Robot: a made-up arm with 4 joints.
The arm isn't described. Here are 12 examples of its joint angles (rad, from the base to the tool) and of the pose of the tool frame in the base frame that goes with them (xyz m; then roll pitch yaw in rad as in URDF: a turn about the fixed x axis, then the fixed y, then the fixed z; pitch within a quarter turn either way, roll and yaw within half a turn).
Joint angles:
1: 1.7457 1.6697 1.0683 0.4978
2: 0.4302 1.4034 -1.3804 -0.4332
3: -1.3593 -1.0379 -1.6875 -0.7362
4: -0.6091 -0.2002 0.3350 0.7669
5: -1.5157 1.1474 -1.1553 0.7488
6: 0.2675 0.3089 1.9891 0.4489
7: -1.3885 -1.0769 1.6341 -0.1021
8: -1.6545 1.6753 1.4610 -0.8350
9: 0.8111 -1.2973 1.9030 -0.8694
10: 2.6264 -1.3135 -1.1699 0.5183
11: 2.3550 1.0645 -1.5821 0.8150
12: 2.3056 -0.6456 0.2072 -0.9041
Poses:
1: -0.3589 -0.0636 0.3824 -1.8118 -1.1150 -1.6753
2: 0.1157 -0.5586 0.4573 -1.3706 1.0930 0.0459
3: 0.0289 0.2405 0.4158 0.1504 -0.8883 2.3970
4: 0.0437 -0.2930 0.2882 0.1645 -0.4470 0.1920
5: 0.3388 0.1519 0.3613 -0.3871 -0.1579 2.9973
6: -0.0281 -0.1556 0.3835 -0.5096 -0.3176 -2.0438
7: 0.0004 -0.1125 0.4958 -2.5062 1.2400 -2.2178
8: 0.2546 -0.1078 0.3953 -0.5240 -0.3481 -0.1329
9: -0.1287 -0.1309 0.5380 -3.0493 0.4693 1.3556
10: -0.3566 -0.2717 0.3690 2.6048 -0.5446 2.2103
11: -0.5833 -0.1408 0.3731 -0.5844 -0.4348 -0.4081
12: -0.2554 -0.2171 0.2166 1.1899 0.5153 -1.5280
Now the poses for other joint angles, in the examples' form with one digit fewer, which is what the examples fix.
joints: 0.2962 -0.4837 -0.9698 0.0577
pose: 0.165 -0.370 0.304 0.205 -0.825 0.427
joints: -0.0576 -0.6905 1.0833 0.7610
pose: -0.103 -0.189 0.433 0.156 0.172 -0.858
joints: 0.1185 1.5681 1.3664 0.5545
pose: -0.117 -0.375 0.378 -2.230 -1.161 0.205
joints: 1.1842 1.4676 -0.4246 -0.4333
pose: -0.357 -0.484 0.553 -1.442 0.236 -1.358
